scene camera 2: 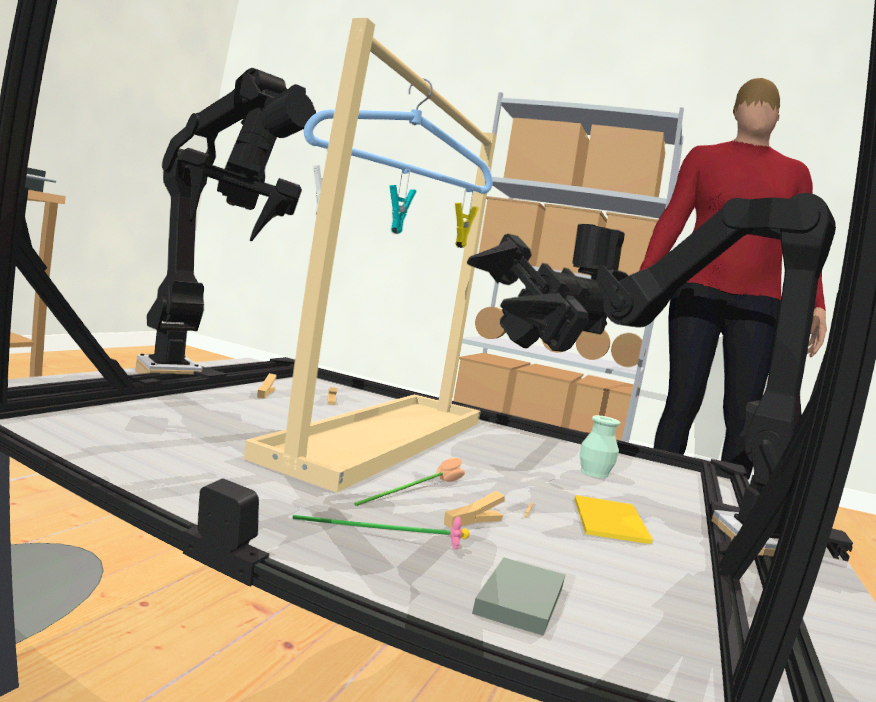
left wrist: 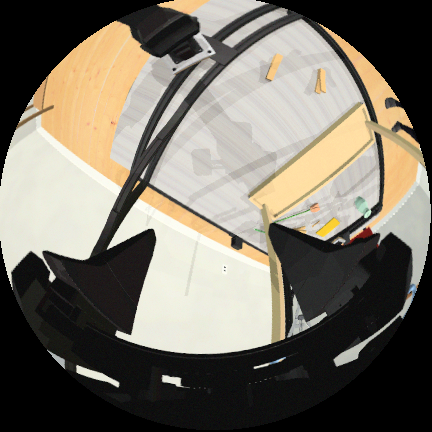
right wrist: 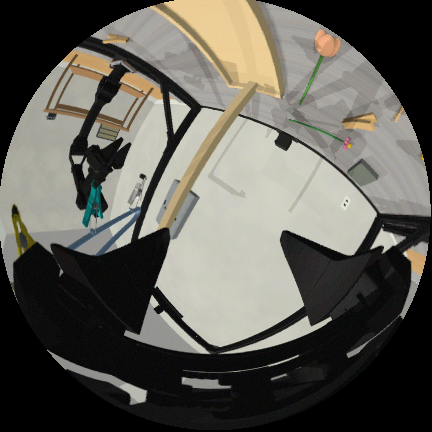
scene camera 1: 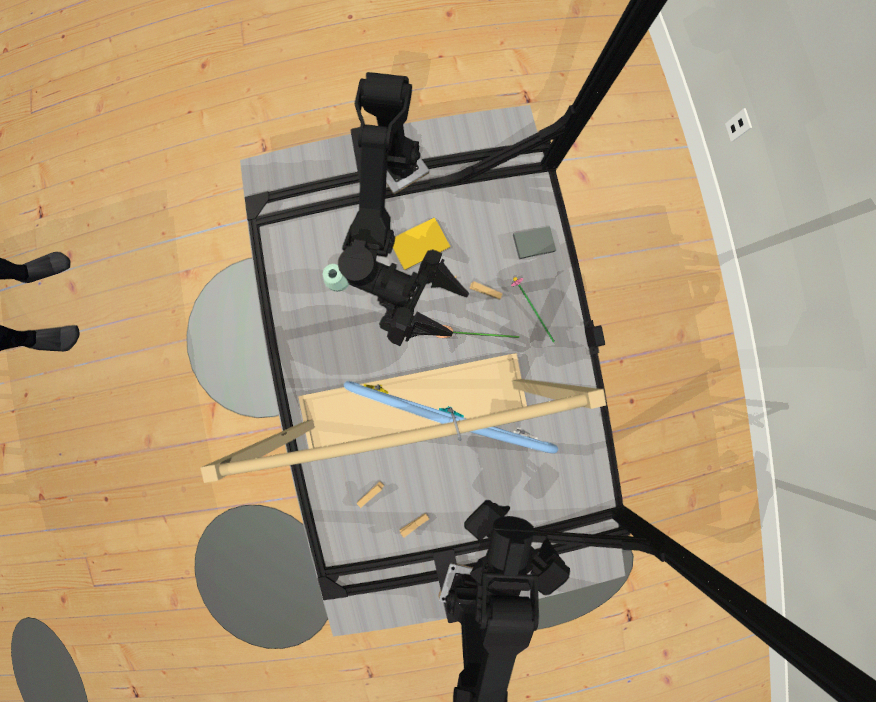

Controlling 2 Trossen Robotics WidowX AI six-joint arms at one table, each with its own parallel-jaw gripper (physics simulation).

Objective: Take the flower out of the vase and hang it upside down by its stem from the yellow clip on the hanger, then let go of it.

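Frame: origin at the left arm's base, x left, y back, z up, level; centimetres.
Where they show: left gripper, fingertip midpoint: (scene camera 2: 220,230) (left wrist: 212,231) (right wrist: 126,140); right gripper, fingertip midpoint: (scene camera 2: 484,280) (right wrist: 227,235) (scene camera 1: 460,314); left arm's base at its link origin: (scene camera 2: 168,360) (left wrist: 182,48) (right wrist: 121,67) (scene camera 1: 464,587); right arm's base at its link origin: (scene camera 1: 400,165).
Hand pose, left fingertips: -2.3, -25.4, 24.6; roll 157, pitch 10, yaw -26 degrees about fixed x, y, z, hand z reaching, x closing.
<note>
Things, the pixels of their top centre, and the offset from my left fingertips, as dx, dy, dz. "spot": a spot on its surface instead.
- orange flower at a spot on its surface: (scene camera 2: 451,469) spot: +22.0, -32.2, -25.8
- pale green vase at its top centre: (scene camera 2: 606,419) (scene camera 1: 332,273) (left wrist: 367,213) +49.7, -36.2, -18.9
- yellow clip at its top centre: (scene camera 2: 464,221) +31.2, -16.7, +7.1
- teal clip at a spot on its surface: (scene camera 2: 399,208) spot: +18.8, -16.8, +6.6
- white clip at a spot on its surface: (scene camera 2: 317,190) spot: +6.3, -15.6, +6.7
- yellow block at its top centre: (scene camera 2: 611,516) (scene camera 1: 419,243) (left wrist: 328,227) +34.0, -49.6, -27.2
- grey-green block at its top centre: (scene camera 2: 523,585) (scene camera 1: 535,241) (right wrist: 360,175) +8.0, -57.4, -26.3
An orange flower (scene camera 2: 451,469) (right wrist: 327,44) lies on the table, its green stem pointing left in scene camera 2. A second, pink flower (scene camera 1: 517,280) (scene camera 2: 457,533) (right wrist: 346,143) lies near it. The pale green vase (scene camera 1: 334,276) (scene camera 2: 599,447) stands upright with no flower in it. The yellow clip (scene camera 2: 465,224) (right wrist: 21,232) hangs from the blue hanger (scene camera 1: 398,402) (scene camera 2: 372,114) and holds no flower. My right gripper (scene camera 1: 459,314) (scene camera 2: 488,280) (right wrist: 227,235) is open and empty, above the table beside and below the yellow clip. My left gripper (left wrist: 212,231) is open and empty, on the stand's other side.
A wooden stand (scene camera 1: 365,442) (scene camera 2: 330,241) carries the hanger, with a teal clip (scene camera 2: 399,208) and a white clip (scene camera 2: 317,190). A yellow block (scene camera 1: 421,243) (scene camera 2: 612,519), a grey-green block (scene camera 1: 534,242) (scene camera 2: 519,590) and several wooden pieces lie about the table.
</note>
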